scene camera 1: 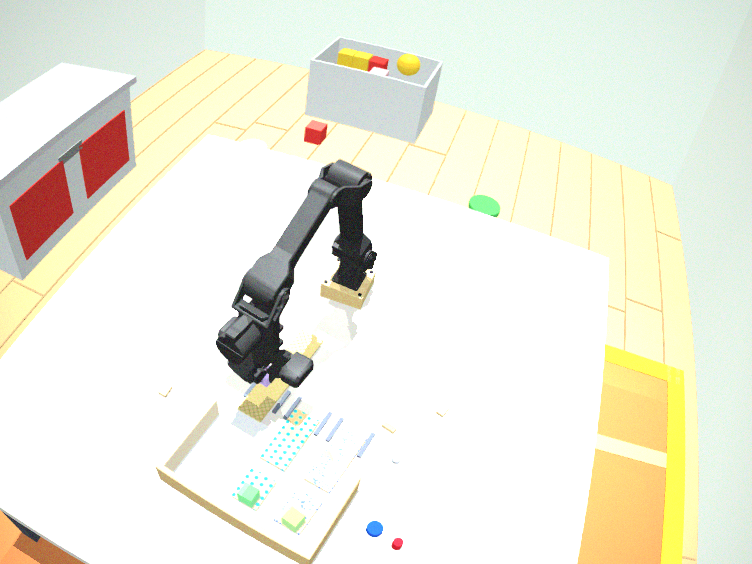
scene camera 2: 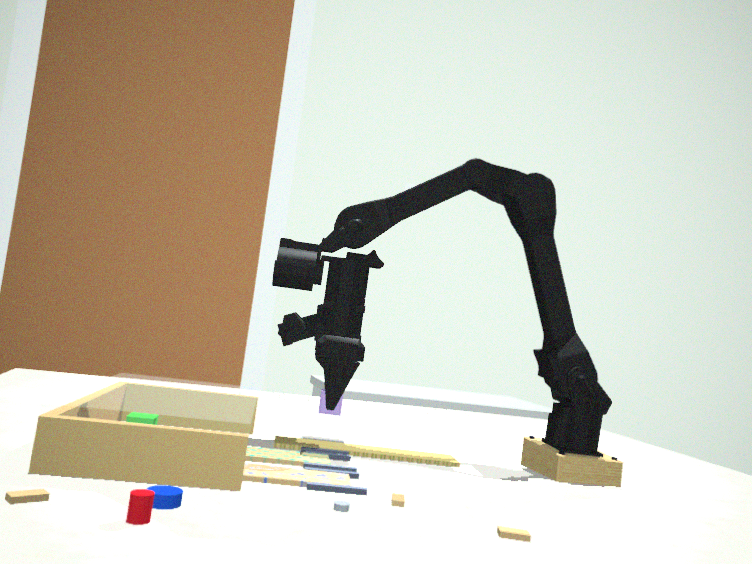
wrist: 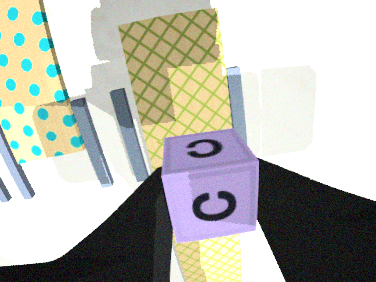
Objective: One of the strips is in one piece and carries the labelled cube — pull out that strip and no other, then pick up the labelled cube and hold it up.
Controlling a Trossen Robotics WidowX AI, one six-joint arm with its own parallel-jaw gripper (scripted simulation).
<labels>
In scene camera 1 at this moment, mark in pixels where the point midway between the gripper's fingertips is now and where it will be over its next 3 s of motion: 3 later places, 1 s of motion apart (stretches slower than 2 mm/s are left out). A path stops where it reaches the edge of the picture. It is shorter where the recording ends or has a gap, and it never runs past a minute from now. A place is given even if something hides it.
My gripper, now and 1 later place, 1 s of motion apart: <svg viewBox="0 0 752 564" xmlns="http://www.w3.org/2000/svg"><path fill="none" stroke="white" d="M264 377L279 349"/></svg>
</labels>
